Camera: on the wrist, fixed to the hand. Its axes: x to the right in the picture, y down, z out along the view.
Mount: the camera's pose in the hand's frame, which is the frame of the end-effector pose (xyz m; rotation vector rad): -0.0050 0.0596 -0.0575 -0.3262 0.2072 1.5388
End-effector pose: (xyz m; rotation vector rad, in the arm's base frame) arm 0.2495 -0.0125 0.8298 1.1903 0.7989 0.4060
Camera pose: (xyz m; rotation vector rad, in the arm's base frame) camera 0.2112 0.0428 0.8784 1.2612 -0.1943 1.8468
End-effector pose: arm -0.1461 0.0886 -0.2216 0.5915 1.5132 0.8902
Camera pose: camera -0.2094 0.1077 -0.1715 1.4697 0.8160 2.3331
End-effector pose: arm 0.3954 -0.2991 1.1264 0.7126 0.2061 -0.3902
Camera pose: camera 0.4126 -0.2181 1.1208 0.4176 -0.1199 1.1642
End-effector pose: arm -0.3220 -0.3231 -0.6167 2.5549 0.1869 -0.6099
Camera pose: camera -0.2898 -0.3458 -0.5437 1.6972 -1.3391 0.2802
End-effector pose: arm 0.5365 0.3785 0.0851 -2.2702 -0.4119 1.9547
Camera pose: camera 0.6000 0.3251 0.0834 1.6634 -0.8060 -0.9753
